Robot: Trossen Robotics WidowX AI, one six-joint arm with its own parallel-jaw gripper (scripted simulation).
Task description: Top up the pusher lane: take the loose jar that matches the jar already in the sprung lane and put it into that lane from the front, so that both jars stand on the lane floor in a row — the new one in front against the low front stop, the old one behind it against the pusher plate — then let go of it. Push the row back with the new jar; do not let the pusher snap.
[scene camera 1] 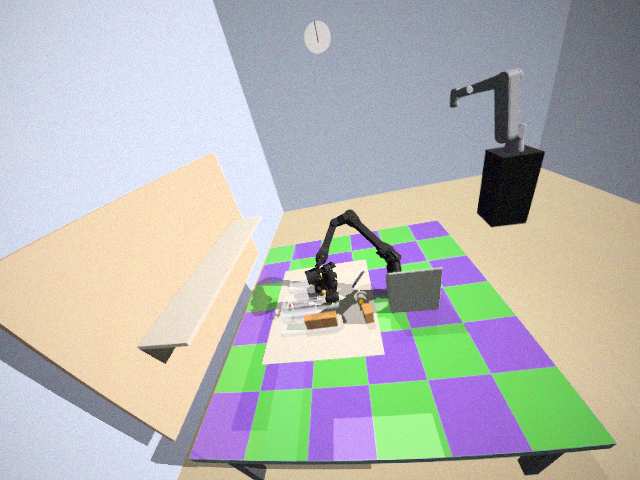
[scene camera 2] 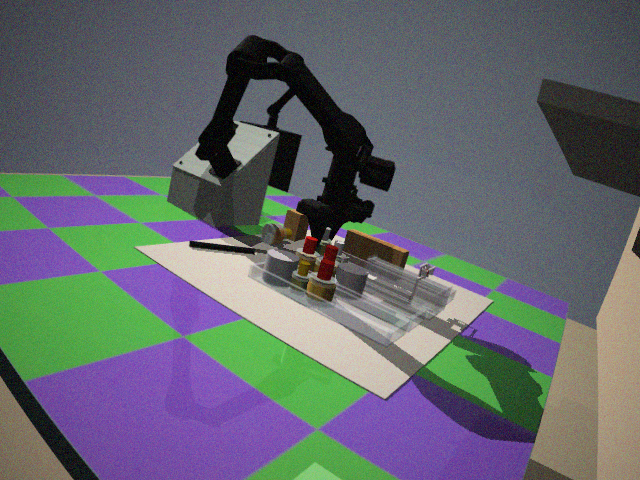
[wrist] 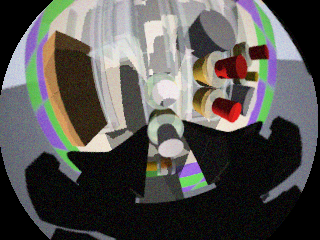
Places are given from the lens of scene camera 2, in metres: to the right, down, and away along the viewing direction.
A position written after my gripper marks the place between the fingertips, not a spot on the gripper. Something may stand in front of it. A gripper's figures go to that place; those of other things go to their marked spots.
my gripper point(scene camera 2: 320, 245): 0.00, 0.01, 0.98
white mat point(scene camera 2: 221, 275): -0.17, 0.06, 0.79
